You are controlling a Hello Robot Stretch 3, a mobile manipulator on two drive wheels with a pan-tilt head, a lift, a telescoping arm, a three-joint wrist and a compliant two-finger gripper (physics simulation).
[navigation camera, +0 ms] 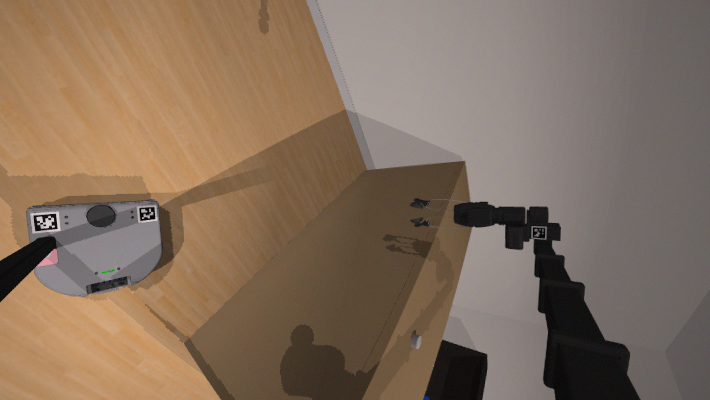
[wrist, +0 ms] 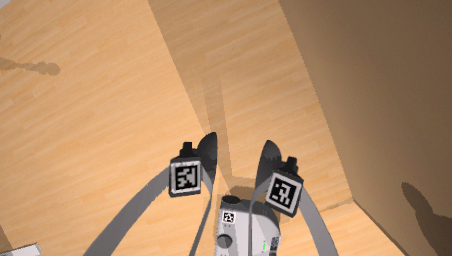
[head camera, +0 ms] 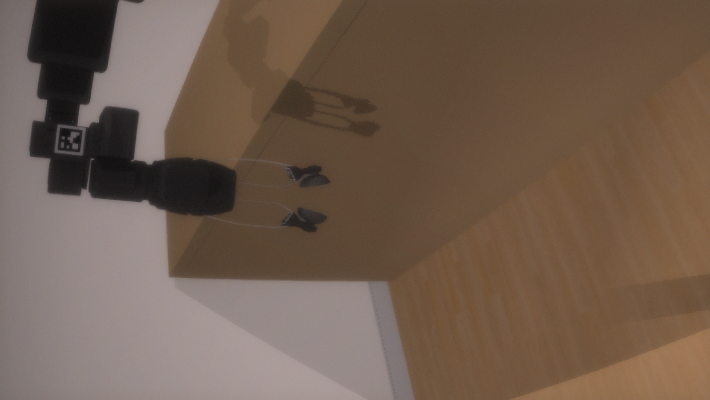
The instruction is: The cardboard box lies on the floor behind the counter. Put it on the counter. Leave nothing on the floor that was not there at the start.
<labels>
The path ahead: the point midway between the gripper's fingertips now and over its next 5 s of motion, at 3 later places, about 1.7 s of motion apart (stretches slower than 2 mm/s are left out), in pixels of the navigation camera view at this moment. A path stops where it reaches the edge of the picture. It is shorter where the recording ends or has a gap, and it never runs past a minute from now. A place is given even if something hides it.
My gripper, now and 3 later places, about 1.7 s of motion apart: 410, 212; 417, 213; 375, 225; 330, 242
</labels>
